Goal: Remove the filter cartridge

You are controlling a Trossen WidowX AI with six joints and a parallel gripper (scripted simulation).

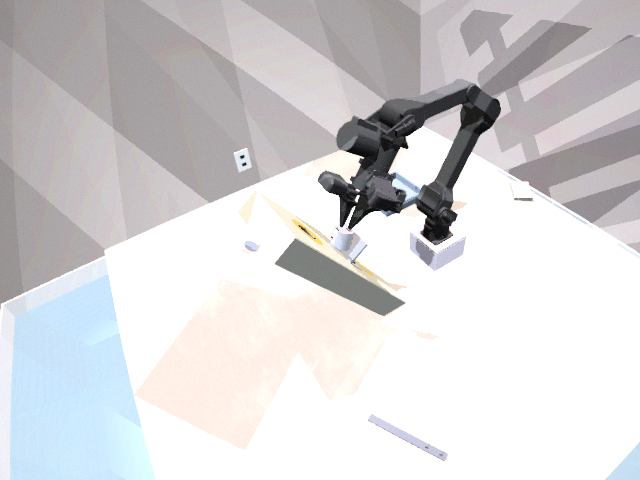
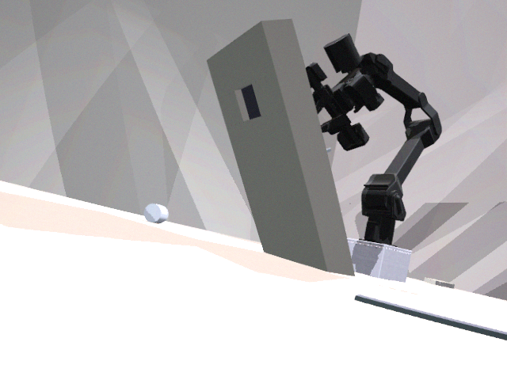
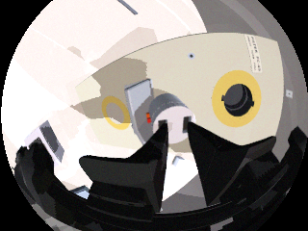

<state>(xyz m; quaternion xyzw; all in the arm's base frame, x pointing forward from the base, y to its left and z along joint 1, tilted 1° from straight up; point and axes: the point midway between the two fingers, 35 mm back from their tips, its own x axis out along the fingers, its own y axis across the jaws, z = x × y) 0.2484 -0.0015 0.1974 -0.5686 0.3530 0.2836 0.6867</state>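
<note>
Now: gripper tip 10 mm short of the round filter cartridge and 20 mm above it. From my gripper tip the other things lie so: service panel (50 mm ahead, 50 mm below); then blue tray (340 mm behind, 280 mm to the right, 230 mm below); then grey hatch flap (70 mm below).
</note>
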